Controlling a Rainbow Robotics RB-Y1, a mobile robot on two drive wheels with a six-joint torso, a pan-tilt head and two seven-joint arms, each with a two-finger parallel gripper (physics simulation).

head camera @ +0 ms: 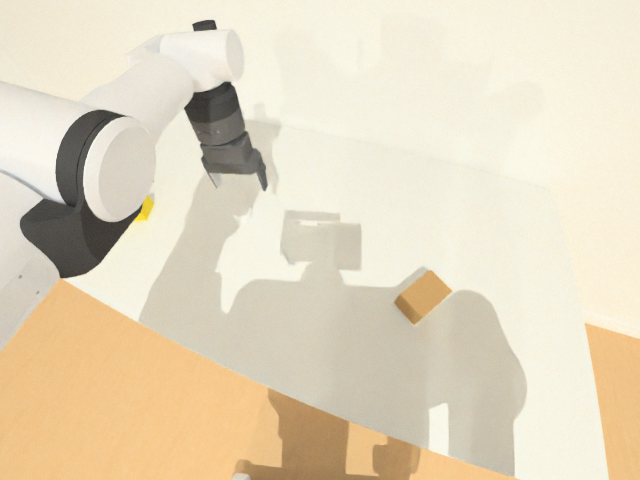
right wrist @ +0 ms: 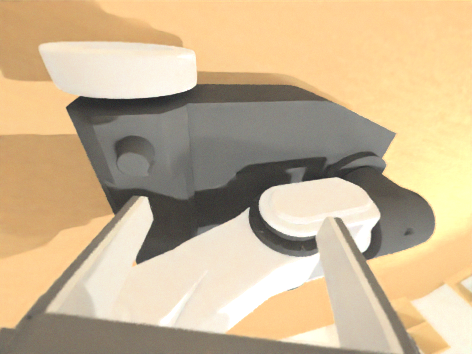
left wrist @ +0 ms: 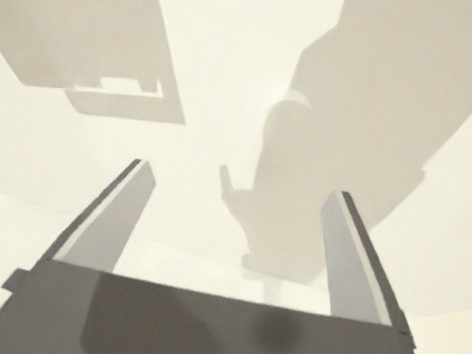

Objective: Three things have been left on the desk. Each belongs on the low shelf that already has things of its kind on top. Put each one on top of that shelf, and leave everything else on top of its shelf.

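Frame: origin at the robot's base, x down, y ahead, z right, level; metres.
Where they show: left gripper, fingertip midpoint: (head camera: 241,186) (left wrist: 237,186); right gripper, fingertip midpoint: (right wrist: 234,217).
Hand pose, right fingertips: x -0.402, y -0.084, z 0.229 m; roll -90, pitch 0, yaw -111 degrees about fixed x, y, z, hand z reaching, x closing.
Each offset is from my right fingertips to the top centre of the thing. Level surfaces: height alone.
A brown-orange block @[dx -0.368, dy +0.653, dz -0.035 m] (head camera: 423,296) lies on the white desk @[dx -0.319 m] (head camera: 465,217) (left wrist: 215,135), right of the middle in the head view. A yellow block @[dx -0.363, dy +0.849, dz -0.790 m] (head camera: 146,208) shows at the left, partly hidden by my left arm. A pale round thing @[dx -0.342, dy +0.859, dz -0.463 m] (head camera: 241,219) (left wrist: 296,98), white on white and hard to make out, is on the desk beyond the left fingertips in the left wrist view. My left gripper (head camera: 241,188) (left wrist: 237,186) is open and empty above the desk, apart from all of these. My right gripper (right wrist: 234,217) is open and empty, away from the desk. The low shelves do not show clearly.
The desk's near edge borders the orange floor @[dx +0.401 m] (head camera: 129,372) (right wrist: 300,35). A pale wall (head camera: 413,67) rises behind. In the right wrist view the robot's dark base (right wrist: 280,130) and white wheel (right wrist: 120,72) lie below the fingers; pale strips (right wrist: 445,315) show at lower right.
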